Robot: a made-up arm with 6 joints. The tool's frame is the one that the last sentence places. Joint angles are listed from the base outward.
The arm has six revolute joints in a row. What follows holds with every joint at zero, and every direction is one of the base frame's. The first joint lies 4.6 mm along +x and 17.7 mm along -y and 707.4 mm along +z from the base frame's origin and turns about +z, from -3.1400 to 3.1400 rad. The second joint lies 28.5 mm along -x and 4.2 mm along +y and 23.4 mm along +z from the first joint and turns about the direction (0, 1, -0.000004), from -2.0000 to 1.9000 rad. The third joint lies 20.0 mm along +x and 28.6 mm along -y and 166.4 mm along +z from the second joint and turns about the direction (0, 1, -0.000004), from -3.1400 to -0.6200 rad. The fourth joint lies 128.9 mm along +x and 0.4 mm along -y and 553.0 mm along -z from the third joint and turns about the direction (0, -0.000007, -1), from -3.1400 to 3.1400 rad. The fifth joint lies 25.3 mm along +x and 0.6 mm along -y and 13.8 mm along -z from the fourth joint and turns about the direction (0, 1, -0.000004), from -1.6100 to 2.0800 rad. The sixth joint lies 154.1 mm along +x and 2.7 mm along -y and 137.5 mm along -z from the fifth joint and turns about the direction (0, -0.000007, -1), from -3.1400 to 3.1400 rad. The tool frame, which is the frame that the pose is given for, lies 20.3 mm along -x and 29.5 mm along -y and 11.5 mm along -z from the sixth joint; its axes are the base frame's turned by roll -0.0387, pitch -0.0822 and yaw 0.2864 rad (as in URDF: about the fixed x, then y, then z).
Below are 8 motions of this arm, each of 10 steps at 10 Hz.
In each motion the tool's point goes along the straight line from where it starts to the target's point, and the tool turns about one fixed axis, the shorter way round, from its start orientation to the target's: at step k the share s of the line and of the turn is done. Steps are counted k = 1, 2, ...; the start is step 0. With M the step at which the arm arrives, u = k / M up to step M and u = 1 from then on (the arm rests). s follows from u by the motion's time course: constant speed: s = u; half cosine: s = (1 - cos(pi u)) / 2; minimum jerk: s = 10 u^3 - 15 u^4 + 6 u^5.
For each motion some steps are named. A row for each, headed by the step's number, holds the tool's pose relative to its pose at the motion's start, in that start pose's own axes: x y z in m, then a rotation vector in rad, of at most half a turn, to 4 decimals.
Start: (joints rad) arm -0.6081 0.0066 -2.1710 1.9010 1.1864 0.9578
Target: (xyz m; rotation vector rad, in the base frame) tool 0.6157 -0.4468 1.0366 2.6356 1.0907 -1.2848
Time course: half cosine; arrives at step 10
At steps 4, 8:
4: 0.1060 -0.1049 0.0518 0.1424 0.0539 -0.5299
8: 0.2774 -0.2746 0.1355 0.3728 0.1411 -1.3874

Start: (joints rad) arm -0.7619 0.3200 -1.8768 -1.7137 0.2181 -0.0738
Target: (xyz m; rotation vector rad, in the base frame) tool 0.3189 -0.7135 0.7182 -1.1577 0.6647 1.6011
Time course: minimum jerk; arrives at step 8
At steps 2, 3, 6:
2: -0.0212 0.0469 0.0034 0.0493 -0.0191 0.0895
3: -0.0564 0.1247 0.0090 0.1312 -0.0507 0.2380
6: -0.1838 0.4062 0.0293 0.4272 -0.1652 0.7752

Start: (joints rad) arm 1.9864 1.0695 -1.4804 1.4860 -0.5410 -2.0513
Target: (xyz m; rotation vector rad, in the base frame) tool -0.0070 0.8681 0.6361 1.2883 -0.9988 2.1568
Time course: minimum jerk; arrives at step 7
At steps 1, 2, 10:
1: 0.0044 -0.0097 0.0017 0.0020 -0.0230 -0.0120
2: 0.0274 -0.0603 0.0106 0.0125 -0.1429 -0.0749
10: 0.1896 -0.4169 0.0730 0.0864 -0.9873 -0.5179

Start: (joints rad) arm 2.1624 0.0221 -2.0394 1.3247 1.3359 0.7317
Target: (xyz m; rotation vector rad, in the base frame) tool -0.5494 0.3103 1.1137 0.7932 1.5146 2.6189
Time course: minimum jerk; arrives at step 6
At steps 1, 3, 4, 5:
1: -0.0040 -0.0051 -0.0076 -0.0005 0.0323 0.0226
3: -0.0558 -0.0713 -0.1072 -0.0068 0.4547 0.3177
4: -0.0882 -0.1126 -0.1694 -0.0108 0.7186 0.5021
5: -0.1077 -0.1375 -0.2068 -0.0131 0.8772 0.6129

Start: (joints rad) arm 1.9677 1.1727 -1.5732 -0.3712 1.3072 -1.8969
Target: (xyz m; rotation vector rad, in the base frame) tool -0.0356 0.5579 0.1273 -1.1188 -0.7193 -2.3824
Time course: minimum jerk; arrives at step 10
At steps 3, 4, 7, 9, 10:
3: -0.0156 0.0159 0.0047 -0.1441 -0.1309 -0.0338
4: -0.0303 0.0309 0.0091 -0.2805 -0.2549 -0.0658
7: -0.0800 0.0815 0.0241 -0.7395 -0.6719 -0.1735
9: -0.0948 0.0965 0.0286 -0.8760 -0.7960 -0.2056
10: -0.0956 0.0974 0.0288 -0.8836 -0.8029 -0.2073

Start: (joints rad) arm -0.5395 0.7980 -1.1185 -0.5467 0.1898 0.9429
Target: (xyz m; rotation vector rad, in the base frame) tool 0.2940 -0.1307 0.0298 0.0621 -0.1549 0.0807
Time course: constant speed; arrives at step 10
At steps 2, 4, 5, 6, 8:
2: -0.0566 0.0013 -0.0220 0.0630 0.0133 0.1437
4: -0.1133 0.0026 -0.0440 0.1260 0.0267 0.2873
5: -0.1416 0.0033 -0.0550 0.1575 0.0334 0.3591
6: -0.1699 0.0039 -0.0660 0.1890 0.0400 0.4310
8: -0.2265 0.0052 -0.0880 0.2520 0.0534 0.5746

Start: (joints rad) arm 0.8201 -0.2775 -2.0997 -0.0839 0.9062 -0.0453
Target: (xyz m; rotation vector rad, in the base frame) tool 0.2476 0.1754 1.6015 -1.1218 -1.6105 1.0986
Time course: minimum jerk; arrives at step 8
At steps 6, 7, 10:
6: 0.0583 -0.0166 0.0718 -0.5064 0.2687 0.9399
7: 0.0640 -0.0182 0.0788 -0.5558 0.2949 1.0317
10: 0.0650 -0.0185 0.0800 -0.5649 0.2997 1.0485

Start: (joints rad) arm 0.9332 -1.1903 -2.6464 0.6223 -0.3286 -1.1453
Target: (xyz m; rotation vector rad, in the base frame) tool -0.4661 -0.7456 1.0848 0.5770 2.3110 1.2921
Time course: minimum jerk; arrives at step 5
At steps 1, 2, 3, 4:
1: 0.0078 0.0031 0.0002 0.0034 -0.0106 0.0319
2: 0.0429 0.0168 0.0009 0.0184 -0.0579 0.1750
3: 0.0923 0.0362 0.0020 0.0396 -0.1246 0.3762
4: 0.1274 0.0500 0.0027 0.0546 -0.1719 0.5192

